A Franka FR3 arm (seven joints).
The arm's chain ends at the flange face. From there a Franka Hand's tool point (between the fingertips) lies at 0.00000 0.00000 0.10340 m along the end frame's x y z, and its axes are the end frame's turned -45 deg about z.
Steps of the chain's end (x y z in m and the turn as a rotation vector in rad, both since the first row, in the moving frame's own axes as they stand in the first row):
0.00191 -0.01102 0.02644 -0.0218 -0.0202 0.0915
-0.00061 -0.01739 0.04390 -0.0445 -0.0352 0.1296
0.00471 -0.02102 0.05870 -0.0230 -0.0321 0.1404
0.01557 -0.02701 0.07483 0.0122 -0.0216 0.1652
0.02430 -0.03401 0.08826 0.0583 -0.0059 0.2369
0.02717 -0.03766 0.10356 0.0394 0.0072 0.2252
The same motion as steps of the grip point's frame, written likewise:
0.00607 -0.00647 0.02639 -0.0011 -0.0297 0.0915
0.00601 -0.01243 0.04373 -0.0066 -0.0564 0.1296
0.01423 -0.01248 0.05862 0.0064 -0.0390 0.1404
0.02963 -0.01061 0.07480 0.0239 -0.0066 0.1652
0.04558 -0.01106 0.08808 0.0454 0.0371 0.2369
0.04948 -0.00937 0.10348 0.0228 0.0330 0.2252

